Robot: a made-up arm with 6 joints.
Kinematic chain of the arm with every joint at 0, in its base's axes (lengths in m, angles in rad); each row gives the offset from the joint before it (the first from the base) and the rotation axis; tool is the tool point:
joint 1: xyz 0 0 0.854 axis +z
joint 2: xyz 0.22 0 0 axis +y
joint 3: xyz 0 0 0.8 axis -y
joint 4: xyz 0 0 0.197 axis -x
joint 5: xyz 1.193 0 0 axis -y
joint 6: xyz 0.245 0 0 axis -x
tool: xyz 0 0 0
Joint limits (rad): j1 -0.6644..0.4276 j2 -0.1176..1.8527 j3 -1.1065..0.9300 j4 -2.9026..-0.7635 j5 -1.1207..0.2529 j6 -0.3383..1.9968
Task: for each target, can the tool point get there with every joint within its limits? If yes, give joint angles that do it. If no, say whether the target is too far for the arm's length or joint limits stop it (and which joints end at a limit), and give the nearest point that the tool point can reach.
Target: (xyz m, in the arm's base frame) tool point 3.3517 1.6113 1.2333
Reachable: no: too far | nearest point 2.1811 1.0159 1.0910 | short by 1.321 m
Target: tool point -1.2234 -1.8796 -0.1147
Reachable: no: joint limits stop it (at a limit: joint 1, joint 2, joint 3, joint 5) | nearest point -0.3224 -0.2143 0.1776 | short by 1.916 m
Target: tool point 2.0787 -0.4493 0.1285
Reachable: yes | joints -0.2481 1.3585 0.4805 -2.4807 -0.5216 0.5716
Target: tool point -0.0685 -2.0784 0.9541
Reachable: no: joint limits stop it (at a limit: joint 1, joint 2, joint 5) | nearest point 1.0229 -0.8790 0.8786 | short by 1.623 m
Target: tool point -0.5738 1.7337 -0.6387
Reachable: no: joint limits stop it (at a limit: joint 1, joint 2, joint 5) | nearest point 0.1750 0.3222 -0.4846 | short by 1.605 m
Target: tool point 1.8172 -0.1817 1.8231
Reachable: yes | joints -0.2068 0.3294 0.3474 -1.5250 -0.9240 0.9573
